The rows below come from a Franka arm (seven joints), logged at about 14 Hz.
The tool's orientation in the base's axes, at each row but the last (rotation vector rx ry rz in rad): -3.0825 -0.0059 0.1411; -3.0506 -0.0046 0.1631; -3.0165 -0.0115 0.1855; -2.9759 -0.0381 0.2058; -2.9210 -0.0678 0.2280; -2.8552 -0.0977 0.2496; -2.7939 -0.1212 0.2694; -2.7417 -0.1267 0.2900; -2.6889 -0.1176 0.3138; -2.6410 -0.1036 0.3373
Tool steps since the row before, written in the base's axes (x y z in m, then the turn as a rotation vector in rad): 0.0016 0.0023 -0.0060 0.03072 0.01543 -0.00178; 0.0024 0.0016 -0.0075 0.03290 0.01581 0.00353; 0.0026 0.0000 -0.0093 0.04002 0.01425 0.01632; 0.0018 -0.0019 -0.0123 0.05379 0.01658 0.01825; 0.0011 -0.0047 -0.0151 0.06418 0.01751 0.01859; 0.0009 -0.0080 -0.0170 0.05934 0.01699 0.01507; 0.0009 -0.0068 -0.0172 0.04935 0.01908 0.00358; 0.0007 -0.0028 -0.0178 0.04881 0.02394 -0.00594; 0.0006 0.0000 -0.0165 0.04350 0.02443 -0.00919; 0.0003 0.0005 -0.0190 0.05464 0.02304 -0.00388
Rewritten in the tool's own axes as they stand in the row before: 0.0022 -0.0020 0.0059 0.03085 -0.01527 -0.00018; 0.0032 -0.0009 0.0073 0.03246 -0.01611 -0.00564; 0.0037 0.0011 0.0088 0.03795 -0.01609 -0.01930; 0.0034 0.0039 0.0115 0.05140 -0.01849 -0.02274; 0.0030 0.0078 0.0134 0.06167 -0.01917 -0.02452; 0.0029 0.0124 0.0138 0.05743 -0.01791 -0.02045; 0.0030 0.0122 0.0136 0.04986 -0.01658 -0.00714; 0.0036 0.0094 0.0150 0.05171 -0.01749 0.00336; 0.0039 0.0070 0.0144 0.04727 -0.01673 0.00770; 0.0045 0.0084 0.0164 0.05670 -0.01780 -0.00032
